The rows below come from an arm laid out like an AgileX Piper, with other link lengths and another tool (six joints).
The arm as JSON. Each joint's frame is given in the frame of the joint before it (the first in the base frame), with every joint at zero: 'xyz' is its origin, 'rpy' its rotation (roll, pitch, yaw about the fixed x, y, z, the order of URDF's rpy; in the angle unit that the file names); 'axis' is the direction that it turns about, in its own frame. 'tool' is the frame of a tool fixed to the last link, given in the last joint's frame.
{
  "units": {
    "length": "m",
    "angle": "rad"
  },
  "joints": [
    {
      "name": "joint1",
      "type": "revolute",
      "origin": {
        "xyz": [
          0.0,
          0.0,
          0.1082
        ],
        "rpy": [
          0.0,
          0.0,
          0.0
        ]
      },
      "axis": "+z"
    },
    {
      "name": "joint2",
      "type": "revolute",
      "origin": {
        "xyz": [
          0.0,
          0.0,
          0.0
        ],
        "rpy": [
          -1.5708,
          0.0,
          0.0
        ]
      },
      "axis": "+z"
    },
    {
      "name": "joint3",
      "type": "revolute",
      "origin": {
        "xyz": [
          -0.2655,
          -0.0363,
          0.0
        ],
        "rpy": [
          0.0,
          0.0,
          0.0
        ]
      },
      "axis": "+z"
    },
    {
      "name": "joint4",
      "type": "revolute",
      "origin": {
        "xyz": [
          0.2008,
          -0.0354,
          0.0
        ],
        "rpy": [
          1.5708,
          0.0,
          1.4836
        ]
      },
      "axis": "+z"
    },
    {
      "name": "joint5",
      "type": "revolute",
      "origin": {
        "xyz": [
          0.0,
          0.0,
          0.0
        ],
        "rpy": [
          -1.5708,
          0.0,
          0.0
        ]
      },
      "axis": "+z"
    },
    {
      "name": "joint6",
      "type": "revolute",
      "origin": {
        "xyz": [
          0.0,
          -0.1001,
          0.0
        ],
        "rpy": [
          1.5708,
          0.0,
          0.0
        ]
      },
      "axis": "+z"
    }
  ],
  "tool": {
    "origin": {
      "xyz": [
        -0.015,
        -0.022,
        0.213
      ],
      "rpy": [
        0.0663,
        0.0,
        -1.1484
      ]
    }
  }
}
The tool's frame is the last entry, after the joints.
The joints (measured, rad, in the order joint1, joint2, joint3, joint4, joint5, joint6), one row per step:
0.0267 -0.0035 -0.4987 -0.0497 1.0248 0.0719
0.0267 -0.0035 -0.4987 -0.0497 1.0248 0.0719
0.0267 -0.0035 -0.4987 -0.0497 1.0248 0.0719
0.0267 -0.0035 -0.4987 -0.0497 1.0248 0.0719
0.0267 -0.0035 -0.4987 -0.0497 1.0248 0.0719
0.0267 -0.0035 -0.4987 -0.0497 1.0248 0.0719
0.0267 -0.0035 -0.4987 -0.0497 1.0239 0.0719
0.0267 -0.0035 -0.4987 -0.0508 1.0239 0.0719
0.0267 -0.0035 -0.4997 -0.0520 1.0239 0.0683
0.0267 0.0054 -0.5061 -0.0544 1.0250 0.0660
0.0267 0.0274 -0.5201 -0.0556 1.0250 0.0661
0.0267 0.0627 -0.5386 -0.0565 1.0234 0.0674
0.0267 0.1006 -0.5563 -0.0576 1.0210 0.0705
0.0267 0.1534 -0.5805 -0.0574 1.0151 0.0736
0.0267 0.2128 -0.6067 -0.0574 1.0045 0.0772
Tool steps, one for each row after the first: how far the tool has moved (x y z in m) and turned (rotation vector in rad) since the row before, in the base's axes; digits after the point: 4 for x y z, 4 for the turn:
0.0000 0.0000 0.0000 0.0000 0.0000 0.0000
0.0000 0.0000 0.0000 0.0000 0.0000 0.0000
0.0000 0.0000 0.0000 0.0000 0.0000 0.0000
0.0000 0.0000 0.0000 0.0000 0.0000 0.0000
0.0000 0.0000 0.0000 0.0000 0.0000 0.0000
0.0001 0.0000 0.0003 0.0000 -0.0009 0.0000
0.0000 -0.0003 0.0000 -0.0009 0.0000 -0.0006
0.0000 -0.0003 0.0006 -0.0042 -0.0010 0.0008
0.0002 -0.0006 0.0010 -0.0041 0.0036 -0.0004
0.0009 -0.0003 0.0023 -0.0011 0.0080 -0.0007
0.0019 -0.0002 0.0022 0.0000 0.0151 -0.0010
0.0023 -0.0002 0.0015 0.0013 0.0177 -0.0019
0.0040 0.0002 0.0024 0.0021 0.0226 -0.0011
0.0055 0.0002 0.0031 0.0022 0.0225 -0.0012

